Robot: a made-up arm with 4 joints.
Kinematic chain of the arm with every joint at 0, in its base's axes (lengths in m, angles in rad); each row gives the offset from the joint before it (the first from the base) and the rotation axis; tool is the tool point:
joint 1: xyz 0 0 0.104 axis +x
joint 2: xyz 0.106 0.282 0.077 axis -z
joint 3: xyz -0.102 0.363 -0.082 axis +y
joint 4: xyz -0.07 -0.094 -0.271 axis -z
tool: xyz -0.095 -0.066 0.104
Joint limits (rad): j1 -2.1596..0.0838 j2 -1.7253..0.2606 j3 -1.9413..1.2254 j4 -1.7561..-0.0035
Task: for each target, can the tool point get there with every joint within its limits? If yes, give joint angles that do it. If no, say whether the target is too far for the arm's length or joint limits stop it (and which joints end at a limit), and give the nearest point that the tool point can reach.
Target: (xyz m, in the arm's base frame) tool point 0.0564 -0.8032 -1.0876
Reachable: no: too far | nearest point -0.0214 -0.3194 -0.3699 | short by 0.869 m
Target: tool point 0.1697 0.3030 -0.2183
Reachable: yes | joints -0.7438 -0.0216 -1.6363 -1.2437
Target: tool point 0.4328 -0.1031 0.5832
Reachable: no: joint limits stop it (at a limit: joint 1, joint 2) | nearest point -0.0224 -0.0830 0.1922 | short by 0.600 m
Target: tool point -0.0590 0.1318 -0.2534
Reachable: yes | joints -0.6658 -0.9721 -0.8023 -0.6165
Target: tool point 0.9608 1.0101 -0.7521
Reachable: no: too far | nearest point 0.2558 0.3584 -0.1998 | short by 1.108 m
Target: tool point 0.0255 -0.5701 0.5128
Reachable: no: joint limits stop it (at a limit: joint 1, joint 2, joint 4) | nearest point -0.0692 -0.2424 0.1579 | short by 0.492 m
